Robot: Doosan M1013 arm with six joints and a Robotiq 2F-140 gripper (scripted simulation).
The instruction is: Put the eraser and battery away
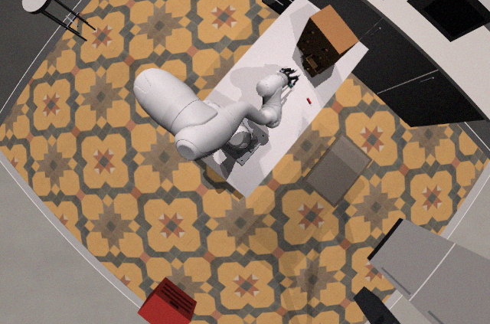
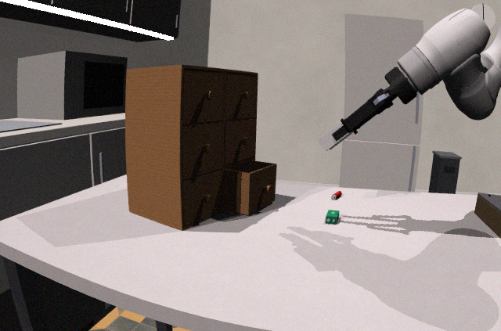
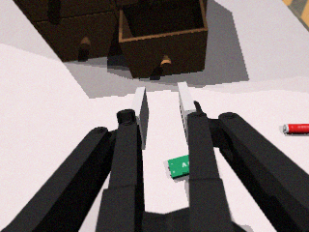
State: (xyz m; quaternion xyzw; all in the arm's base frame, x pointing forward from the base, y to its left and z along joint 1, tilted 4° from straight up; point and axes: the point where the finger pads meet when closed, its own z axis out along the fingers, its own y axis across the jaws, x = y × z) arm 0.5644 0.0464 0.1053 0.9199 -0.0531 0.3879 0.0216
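Right now my hand is 180 mm above the green nine-volt battery and 10 mm past it. From my hand the other things lie so: red cylinder (200 mm to the right, 190 mm below, 10 mm ahead); then white eraser (330 mm ahead, 70 mm below, 20 mm to the right).
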